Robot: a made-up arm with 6 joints. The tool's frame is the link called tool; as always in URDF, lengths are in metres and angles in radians. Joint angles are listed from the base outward. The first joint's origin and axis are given. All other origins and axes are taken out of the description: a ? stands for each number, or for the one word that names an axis. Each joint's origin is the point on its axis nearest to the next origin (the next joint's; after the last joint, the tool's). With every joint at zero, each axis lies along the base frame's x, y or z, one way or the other. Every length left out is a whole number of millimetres.
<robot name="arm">
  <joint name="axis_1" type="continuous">
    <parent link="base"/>
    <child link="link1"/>
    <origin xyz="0 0 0.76" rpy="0 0 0"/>
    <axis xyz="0 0 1"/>
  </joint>
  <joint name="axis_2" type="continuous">
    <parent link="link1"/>
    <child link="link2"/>
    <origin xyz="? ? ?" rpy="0 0 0"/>
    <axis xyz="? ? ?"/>
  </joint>
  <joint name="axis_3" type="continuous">
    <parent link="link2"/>
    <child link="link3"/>
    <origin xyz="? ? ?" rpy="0 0 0"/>
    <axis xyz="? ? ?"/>
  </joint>
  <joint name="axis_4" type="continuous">
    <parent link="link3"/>
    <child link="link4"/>
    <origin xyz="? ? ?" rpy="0 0 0"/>
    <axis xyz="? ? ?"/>
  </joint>
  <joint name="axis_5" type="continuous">
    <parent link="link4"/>
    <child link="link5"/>
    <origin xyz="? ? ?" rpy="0 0 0"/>
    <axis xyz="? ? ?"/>
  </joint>
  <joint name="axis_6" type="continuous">
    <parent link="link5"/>
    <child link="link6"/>
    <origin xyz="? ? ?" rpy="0 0 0"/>
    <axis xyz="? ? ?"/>
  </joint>
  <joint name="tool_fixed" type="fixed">
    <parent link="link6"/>
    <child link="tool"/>
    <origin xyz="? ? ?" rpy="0 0 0"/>
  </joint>
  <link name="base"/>
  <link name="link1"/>
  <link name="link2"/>
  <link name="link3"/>
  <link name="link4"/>
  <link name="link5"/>
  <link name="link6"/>
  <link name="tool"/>
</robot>
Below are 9 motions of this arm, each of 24 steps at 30 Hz.
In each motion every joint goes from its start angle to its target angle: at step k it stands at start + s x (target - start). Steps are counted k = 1, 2, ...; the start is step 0. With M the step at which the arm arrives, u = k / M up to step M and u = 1 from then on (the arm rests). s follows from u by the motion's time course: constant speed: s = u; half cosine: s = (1 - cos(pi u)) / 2; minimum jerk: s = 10 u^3 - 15 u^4 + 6 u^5.
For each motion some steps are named. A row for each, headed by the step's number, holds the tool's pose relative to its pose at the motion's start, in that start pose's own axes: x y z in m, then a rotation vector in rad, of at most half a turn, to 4 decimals.
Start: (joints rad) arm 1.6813 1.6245 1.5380 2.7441 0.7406 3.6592
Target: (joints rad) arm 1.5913 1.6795 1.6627 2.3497 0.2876 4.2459
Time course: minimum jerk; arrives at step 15
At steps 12, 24:
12: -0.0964 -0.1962 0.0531 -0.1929 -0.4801 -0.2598
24: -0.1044 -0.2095 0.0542 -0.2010 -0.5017 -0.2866

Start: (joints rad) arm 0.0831 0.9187 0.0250 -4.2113 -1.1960 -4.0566
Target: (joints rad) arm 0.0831 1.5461 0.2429 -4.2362 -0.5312 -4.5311
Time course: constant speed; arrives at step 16
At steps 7, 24:
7: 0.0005 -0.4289 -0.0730 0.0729 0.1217 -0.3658
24: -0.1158 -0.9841 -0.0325 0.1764 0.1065 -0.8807

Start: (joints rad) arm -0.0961 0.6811 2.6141 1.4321 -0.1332 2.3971
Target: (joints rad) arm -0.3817 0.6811 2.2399 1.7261 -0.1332 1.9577
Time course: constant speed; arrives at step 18
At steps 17, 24:
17: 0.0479 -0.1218 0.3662 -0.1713 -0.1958 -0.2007
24: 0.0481 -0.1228 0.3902 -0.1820 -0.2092 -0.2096

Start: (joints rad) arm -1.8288 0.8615 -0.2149 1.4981 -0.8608 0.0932
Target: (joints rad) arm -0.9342 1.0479 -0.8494 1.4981 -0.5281 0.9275
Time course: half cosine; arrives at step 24
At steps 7, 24:
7: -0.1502 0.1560 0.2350 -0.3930 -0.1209 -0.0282
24: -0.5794 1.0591 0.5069 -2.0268 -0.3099 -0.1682

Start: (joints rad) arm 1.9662 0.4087 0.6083 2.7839 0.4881 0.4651
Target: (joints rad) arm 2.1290 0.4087 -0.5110 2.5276 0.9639 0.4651
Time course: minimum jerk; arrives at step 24
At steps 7, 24:
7: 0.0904 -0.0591 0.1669 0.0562 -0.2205 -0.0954
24: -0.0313 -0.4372 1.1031 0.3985 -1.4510 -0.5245

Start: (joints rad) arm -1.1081 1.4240 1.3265 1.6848 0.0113 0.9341
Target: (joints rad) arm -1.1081 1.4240 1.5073 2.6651 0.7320 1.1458
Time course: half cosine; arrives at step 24
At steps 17, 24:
17: -0.0657 -0.0915 -0.0195 -0.9650 -0.3474 -0.3520
24: -0.0885 -0.0854 -0.0244 -1.1856 -0.4736 -0.3765

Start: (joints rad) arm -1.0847 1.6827 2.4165 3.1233 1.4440 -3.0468
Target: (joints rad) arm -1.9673 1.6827 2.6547 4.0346 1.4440 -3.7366
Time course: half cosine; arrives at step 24
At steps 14, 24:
14: -0.4208 -0.9527 -0.2887 0.6924 -0.1666 -1.0191
24: -0.8472 -1.2593 -0.5871 1.0005 -0.3694 -1.6528

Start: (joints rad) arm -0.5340 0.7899 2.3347 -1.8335 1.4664 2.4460
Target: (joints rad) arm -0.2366 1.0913 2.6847 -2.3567 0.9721 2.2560
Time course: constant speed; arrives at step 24
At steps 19, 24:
19: -0.2201 0.1304 -0.2241 0.3696 0.1445 0.7199
24: -0.2997 0.1392 -0.2692 0.5026 0.1988 0.8923

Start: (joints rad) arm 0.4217 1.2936 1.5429 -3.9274 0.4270 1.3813
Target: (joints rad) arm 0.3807 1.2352 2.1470 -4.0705 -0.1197 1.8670
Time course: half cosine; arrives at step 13
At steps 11, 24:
11: -0.5563 0.3287 -0.4841 -0.3811 0.4404 0.9663
24: -0.6008 0.3365 -0.5047 -0.3921 0.4565 1.0284

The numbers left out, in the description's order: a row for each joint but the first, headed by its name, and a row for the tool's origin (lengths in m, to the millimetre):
axis_2: xyz 0.159 0 0, axis 0 1 0
axis_3: xyz 0 0 0.992, axis 0 -1 0
axis_4: xyz 0.891 0 0.23, axis -1 0 0
axis_5: xyz 0 0 0, axis 0 -1 0
axis_6: xyz 0.206 0 0, axis -1 0 0
tool: xyz 0 0 0

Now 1 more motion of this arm.
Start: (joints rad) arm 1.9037 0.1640 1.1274 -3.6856 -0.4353 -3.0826
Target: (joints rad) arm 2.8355 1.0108 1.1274 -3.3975 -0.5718 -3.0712
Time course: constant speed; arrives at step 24
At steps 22, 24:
22: -1.0687 0.8190 -1.2821 0.3743 0.8139 0.2705
24: -1.2392 0.9477 -1.2945 0.4078 0.8786 0.3329

